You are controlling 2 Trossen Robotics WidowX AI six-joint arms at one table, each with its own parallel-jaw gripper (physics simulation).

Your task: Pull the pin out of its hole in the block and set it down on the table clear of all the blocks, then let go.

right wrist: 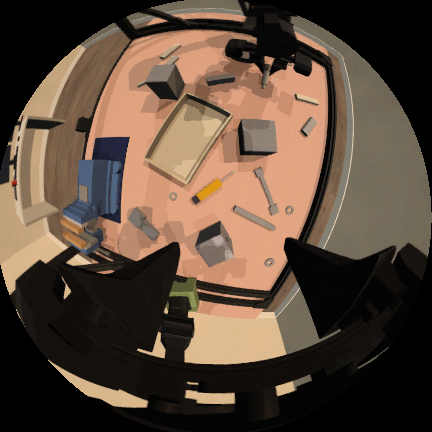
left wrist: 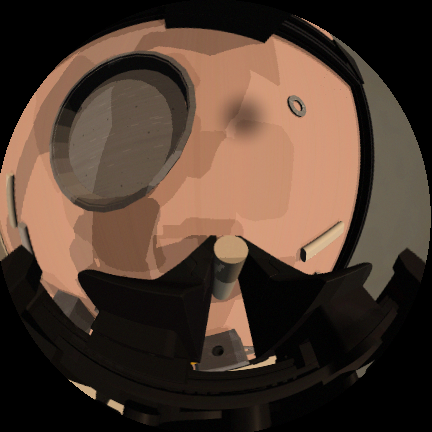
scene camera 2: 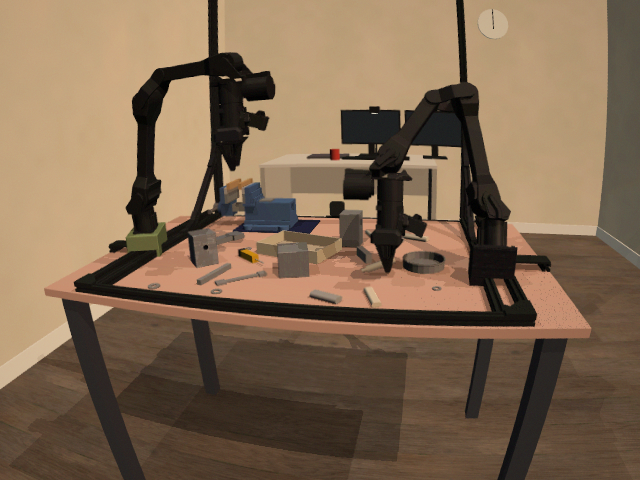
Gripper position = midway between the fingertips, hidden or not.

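There's a round grey dish (scene camera 2: 424,262), and you'd find the dish in the left wrist view too (left wrist: 120,128). I can see a tall grey block (right wrist: 163,84) and a beige tray (right wrist: 192,126), but the left wrist view misses the beige tray, which is hidden by my left gripper. That left gripper is visible to me (scene camera 2: 388,271), and the left wrist view has my left gripper as well (left wrist: 224,241), as does the right wrist view, with my left gripper (right wrist: 265,73). My right gripper (scene camera 2: 235,168) can be seen too, and the right wrist view shows my right gripper as well (right wrist: 233,246).
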